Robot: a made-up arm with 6 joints.
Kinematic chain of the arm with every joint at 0, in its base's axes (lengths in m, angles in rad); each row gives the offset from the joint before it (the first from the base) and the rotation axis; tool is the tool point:
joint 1: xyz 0 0 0.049 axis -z
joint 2: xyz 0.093 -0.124 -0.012 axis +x
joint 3: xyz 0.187 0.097 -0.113 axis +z
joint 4: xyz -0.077 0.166 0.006 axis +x
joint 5: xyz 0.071 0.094 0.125 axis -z
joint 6: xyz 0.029 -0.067 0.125 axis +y
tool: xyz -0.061 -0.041 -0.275
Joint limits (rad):
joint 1: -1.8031..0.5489
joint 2: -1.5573..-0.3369
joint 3: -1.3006..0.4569
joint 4: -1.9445..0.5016
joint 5: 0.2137..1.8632
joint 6: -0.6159..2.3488
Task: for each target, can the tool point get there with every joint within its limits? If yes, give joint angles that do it. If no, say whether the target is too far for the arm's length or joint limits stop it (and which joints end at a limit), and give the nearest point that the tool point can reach.
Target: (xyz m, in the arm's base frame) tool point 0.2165 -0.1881 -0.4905
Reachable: yes | joints -0.2034 -1.1510 -0.2953 -1.4054 1.0617 0.7719
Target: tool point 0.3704 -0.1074 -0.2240
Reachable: yes | joints -0.2281 -1.3252 -0.7799 -0.7103 0.8160 -0.2503
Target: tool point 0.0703 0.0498 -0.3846
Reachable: yes | joints 0.0389 -1.2474 -0.0038 0.1700 0.9911 0.8151
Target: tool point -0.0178 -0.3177 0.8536
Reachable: no: joint limits stop it (at a limit: joint 1, joint 2, joint 3, joint 4, joint 5, joint 6) | nearest point 0.1271 -0.1170 0.3514 | short by 0.560 m
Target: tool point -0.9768 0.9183 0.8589
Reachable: no: too far | nearest point -0.4439 0.6108 0.2592 | short by 0.859 m
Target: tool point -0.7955 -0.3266 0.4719
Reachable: no: joint limits stop it (at a limit: joint 1, joint 2, joint 5, joint 6) | nearest point -0.4675 -0.0882 0.1776 | short by 0.501 m
